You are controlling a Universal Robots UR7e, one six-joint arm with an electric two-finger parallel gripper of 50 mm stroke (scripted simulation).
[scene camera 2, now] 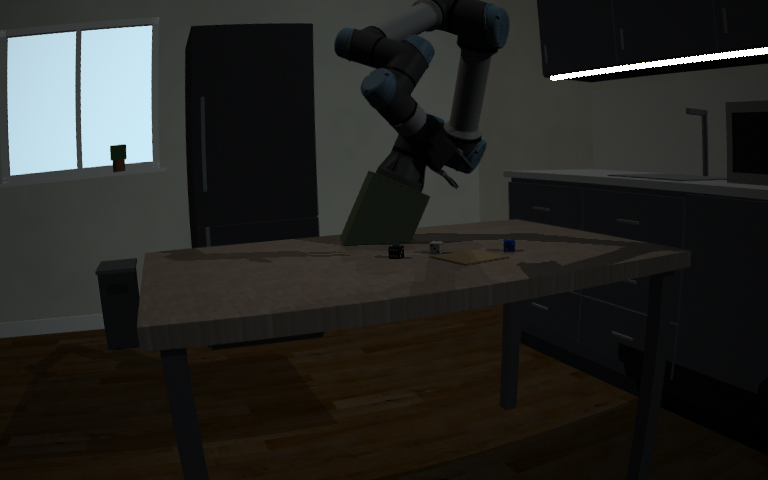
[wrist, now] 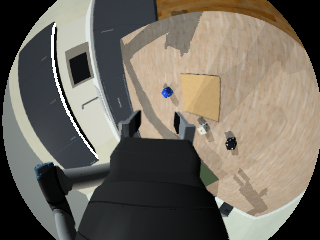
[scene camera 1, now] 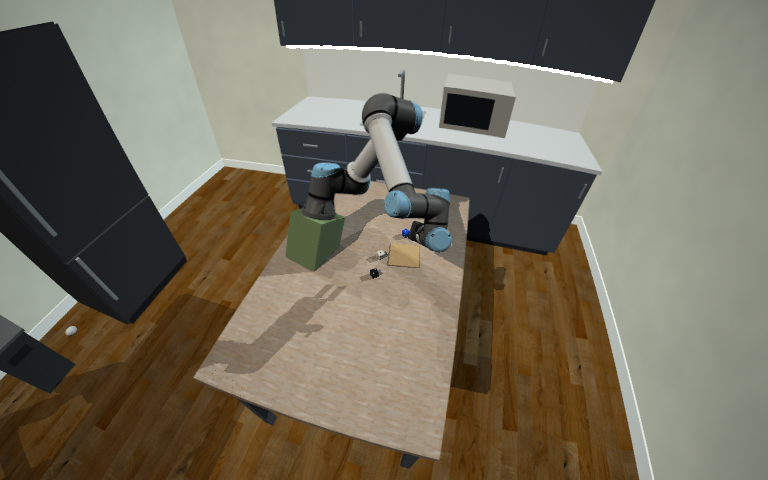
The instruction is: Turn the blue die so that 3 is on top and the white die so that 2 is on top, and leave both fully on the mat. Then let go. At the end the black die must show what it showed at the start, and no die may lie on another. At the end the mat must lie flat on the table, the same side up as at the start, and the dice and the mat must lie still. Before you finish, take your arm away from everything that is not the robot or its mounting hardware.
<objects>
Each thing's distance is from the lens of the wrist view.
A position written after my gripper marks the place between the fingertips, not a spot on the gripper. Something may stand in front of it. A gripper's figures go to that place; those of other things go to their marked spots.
my gripper (wrist: 157, 117): 0.16 m
tan mat (wrist: 201, 93): 0.34 m
</objects>
